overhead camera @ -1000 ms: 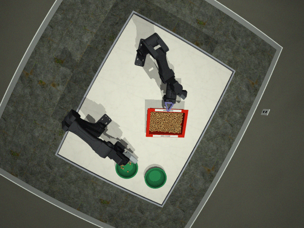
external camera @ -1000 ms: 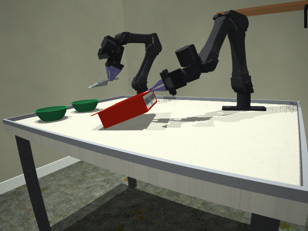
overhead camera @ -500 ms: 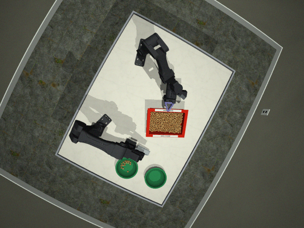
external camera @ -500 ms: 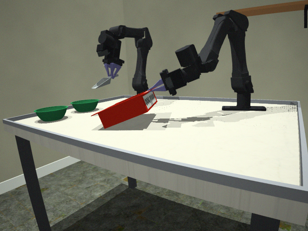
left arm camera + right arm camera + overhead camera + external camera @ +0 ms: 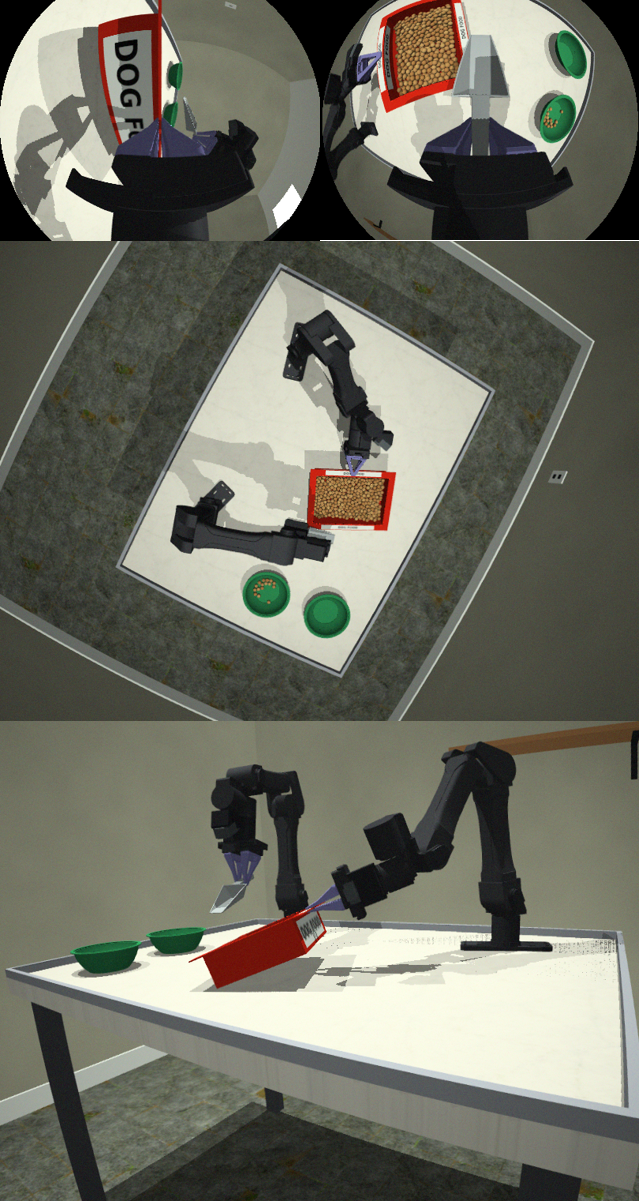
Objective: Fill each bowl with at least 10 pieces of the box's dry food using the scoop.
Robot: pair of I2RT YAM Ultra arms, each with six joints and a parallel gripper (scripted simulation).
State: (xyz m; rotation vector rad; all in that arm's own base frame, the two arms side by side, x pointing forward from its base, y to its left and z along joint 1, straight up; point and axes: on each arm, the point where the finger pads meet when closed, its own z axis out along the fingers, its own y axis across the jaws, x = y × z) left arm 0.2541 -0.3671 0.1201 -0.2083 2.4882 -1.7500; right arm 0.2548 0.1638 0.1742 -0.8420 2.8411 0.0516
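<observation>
Right now my right hand is 170 mm to the right of the box, 100 mm short of it and 100 mm above it. Round my right hand: grey scoop 40 mm ahead, 20 mm below, 10 mm to the left.
</observation>
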